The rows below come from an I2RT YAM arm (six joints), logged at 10 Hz.
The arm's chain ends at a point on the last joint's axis. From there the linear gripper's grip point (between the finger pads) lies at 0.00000 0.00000 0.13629 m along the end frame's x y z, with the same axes.
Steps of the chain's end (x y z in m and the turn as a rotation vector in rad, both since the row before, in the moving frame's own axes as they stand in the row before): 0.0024 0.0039 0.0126 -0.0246 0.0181 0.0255; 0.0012 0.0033 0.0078 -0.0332 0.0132 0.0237; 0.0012 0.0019 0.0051 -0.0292 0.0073 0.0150; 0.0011 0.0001 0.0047 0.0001 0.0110 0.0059; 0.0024 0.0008 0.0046 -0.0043 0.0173 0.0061; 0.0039 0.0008 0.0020 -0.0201 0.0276 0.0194; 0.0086 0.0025 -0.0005 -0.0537 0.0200 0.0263; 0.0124 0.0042 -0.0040 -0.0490 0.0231 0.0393; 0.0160 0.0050 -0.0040 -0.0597 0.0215 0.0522; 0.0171 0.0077 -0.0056 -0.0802 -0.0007 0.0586; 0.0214 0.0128 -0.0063 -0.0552 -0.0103 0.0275
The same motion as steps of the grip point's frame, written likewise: 0.0048 0.0073 0.0125 -0.0246 0.0181 0.0255; 0.0029 0.0078 0.0077 -0.0332 0.0132 0.0237; 0.0022 0.0059 0.0050 -0.0292 0.0073 0.0150; 0.0026 0.0001 0.0047 0.0001 0.0110 0.0059; 0.0048 0.0014 0.0046 -0.0043 0.0173 0.0061; 0.0076 0.0036 0.0019 -0.0201 0.0276 0.0194; 0.0112 0.0098 -0.0007 -0.0537 0.0200 0.0263; 0.0154 0.0109 -0.0042 -0.0490 0.0231 0.0393; 0.0187 0.0132 -0.0043 -0.0597 0.0215 0.0522; 0.0167 0.0186 -0.0060 -0.0802 -0.0007 0.0586; 0.0199 0.0203 -0.0065 -0.0552 -0.0103 0.0275
